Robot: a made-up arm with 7 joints.
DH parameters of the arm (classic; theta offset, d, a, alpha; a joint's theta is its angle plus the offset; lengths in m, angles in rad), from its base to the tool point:
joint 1: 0 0.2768 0 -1.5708
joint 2: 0 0 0 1.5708
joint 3: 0 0.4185 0.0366 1.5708
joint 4: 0 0 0.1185 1.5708
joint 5: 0 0.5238 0 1.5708
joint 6: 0 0 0.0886 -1.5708
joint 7: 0 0.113 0 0
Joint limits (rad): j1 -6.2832..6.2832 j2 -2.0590..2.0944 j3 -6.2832..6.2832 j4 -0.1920..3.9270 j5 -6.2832..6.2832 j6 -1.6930..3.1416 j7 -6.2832..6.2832
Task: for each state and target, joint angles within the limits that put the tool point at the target. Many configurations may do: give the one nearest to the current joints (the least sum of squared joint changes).
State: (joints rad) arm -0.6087 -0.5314 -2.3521 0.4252 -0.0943 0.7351 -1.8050
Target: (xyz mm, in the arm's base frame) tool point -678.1 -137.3 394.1
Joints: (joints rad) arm -0.6182 -0.1554 -2.2990 1.0385 -0.0943 0.6075 -1.8050
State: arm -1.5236 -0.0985 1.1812 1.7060 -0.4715 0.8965 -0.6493
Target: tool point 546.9 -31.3 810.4
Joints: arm -1.3049 -0.5920 0.9144 1.3781 -0.4631 1.2086 -0.6493
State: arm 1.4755 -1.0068 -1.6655 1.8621 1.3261 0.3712 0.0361
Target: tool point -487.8 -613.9 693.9
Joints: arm 0.4105 -0.2745 -2.4110 1.6353 1.4472 -0.0642 0.0361
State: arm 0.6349 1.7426 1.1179 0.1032 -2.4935 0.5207 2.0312
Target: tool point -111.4 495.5 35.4
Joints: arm 0.2183 1.5446 1.1199 0.7216 -2.4899 0.6175 2.0312
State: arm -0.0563 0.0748 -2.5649 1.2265 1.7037 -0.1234 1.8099
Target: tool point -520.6 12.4 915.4
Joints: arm -0.2408 0.2773 -2.8180 1.4860 1.6565 -0.1576 1.8099
